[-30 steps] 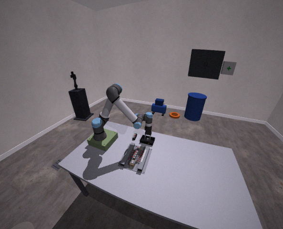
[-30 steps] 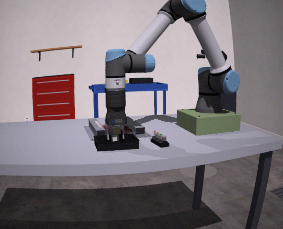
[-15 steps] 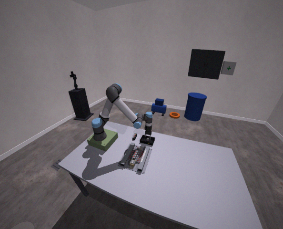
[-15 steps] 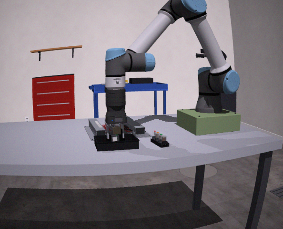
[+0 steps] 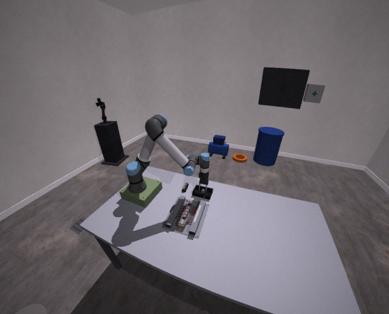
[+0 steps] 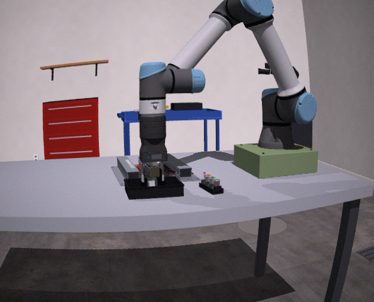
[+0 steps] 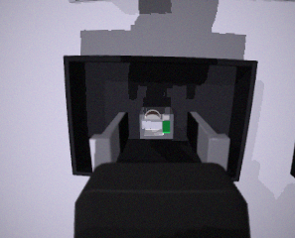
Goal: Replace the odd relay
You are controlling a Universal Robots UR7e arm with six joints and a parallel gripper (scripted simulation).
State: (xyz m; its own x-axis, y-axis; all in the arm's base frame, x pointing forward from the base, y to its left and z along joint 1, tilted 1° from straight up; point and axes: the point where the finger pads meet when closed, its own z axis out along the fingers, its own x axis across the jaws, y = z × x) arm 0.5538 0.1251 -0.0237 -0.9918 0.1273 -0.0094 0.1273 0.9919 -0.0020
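My gripper is now 4 cm above the black tray.
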